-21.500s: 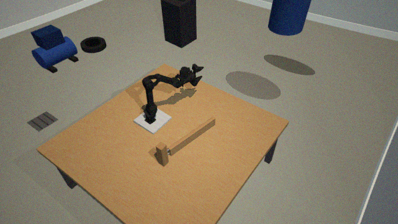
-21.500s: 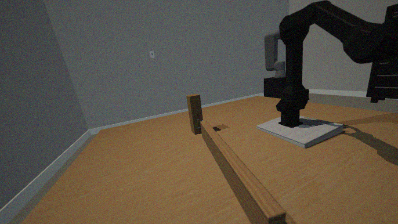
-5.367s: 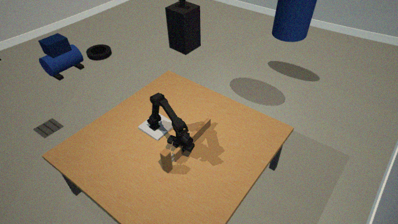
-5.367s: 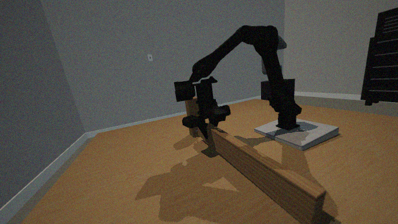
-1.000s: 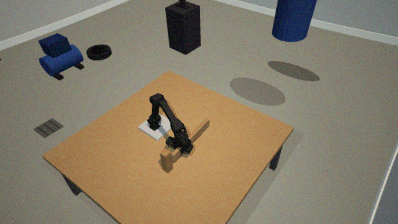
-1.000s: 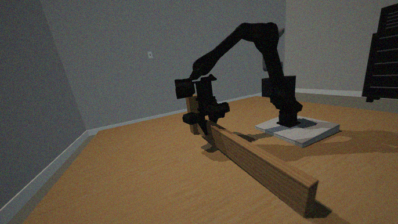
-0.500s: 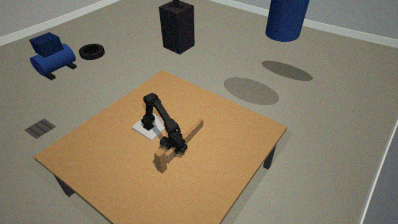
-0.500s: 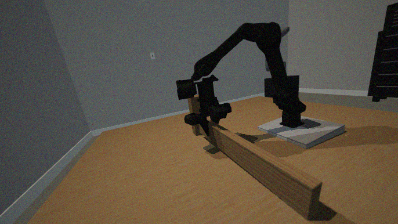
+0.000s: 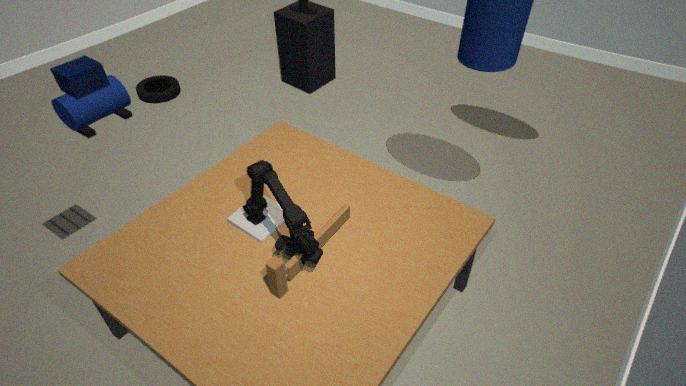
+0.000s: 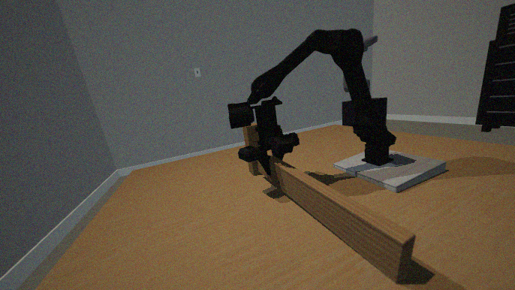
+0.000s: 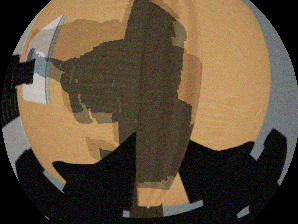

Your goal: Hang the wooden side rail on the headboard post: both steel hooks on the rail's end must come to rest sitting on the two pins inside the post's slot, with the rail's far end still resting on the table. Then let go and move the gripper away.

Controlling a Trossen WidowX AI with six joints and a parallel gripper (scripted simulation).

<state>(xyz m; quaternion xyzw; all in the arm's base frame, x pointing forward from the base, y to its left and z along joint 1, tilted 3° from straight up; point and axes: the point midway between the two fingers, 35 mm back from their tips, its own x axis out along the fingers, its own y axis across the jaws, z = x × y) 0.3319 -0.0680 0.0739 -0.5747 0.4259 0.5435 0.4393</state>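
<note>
Right now the wooden headboard post is 13 cm to the right of my gripper tip, 4 cm above it and 1 cm ahead of it.
</note>
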